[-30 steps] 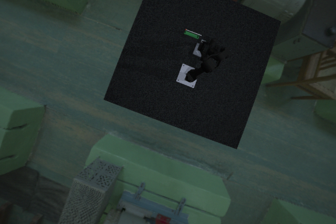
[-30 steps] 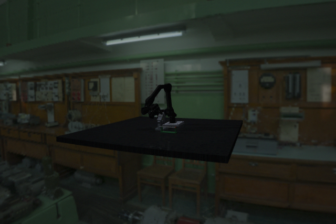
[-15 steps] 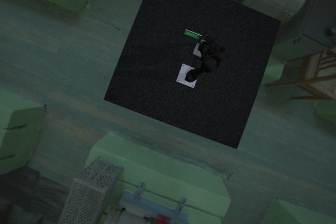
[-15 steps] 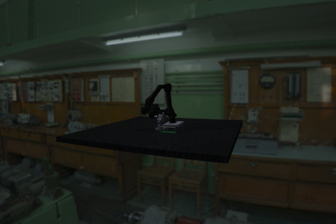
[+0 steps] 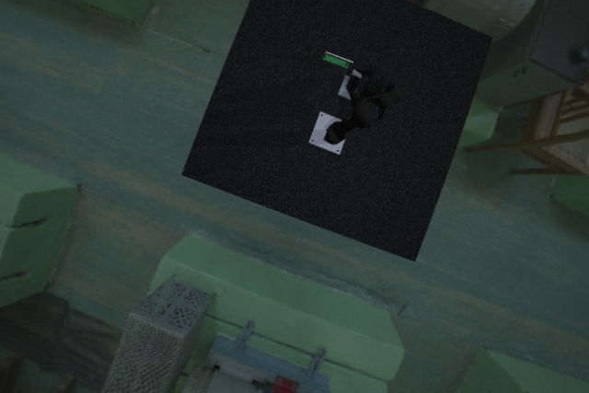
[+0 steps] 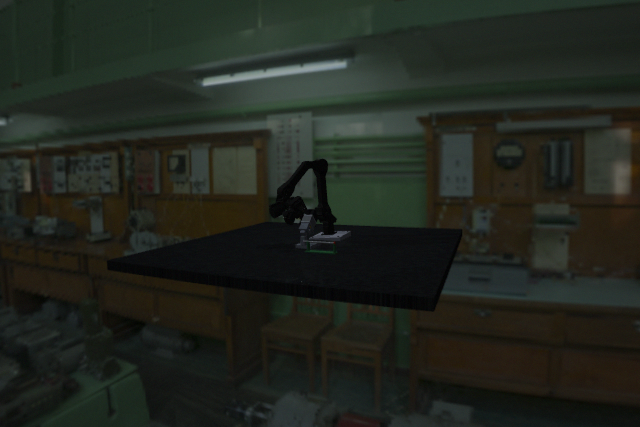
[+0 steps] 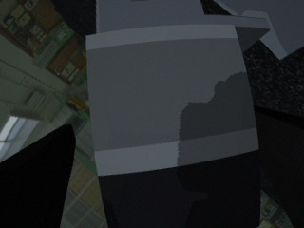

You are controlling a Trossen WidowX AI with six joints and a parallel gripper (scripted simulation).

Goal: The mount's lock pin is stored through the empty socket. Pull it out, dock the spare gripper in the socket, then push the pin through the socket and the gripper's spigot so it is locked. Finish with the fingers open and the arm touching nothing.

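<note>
My gripper tip is now 20 mm to the left of the spare gripper and 10 mm above it. From my gripper tip the other things lie so: green bracket: 110 mm ahead, 100 mm to the left, 100 mm below; mount: 30 mm ahead, 10 mm to the right, 70 mm below.
</note>
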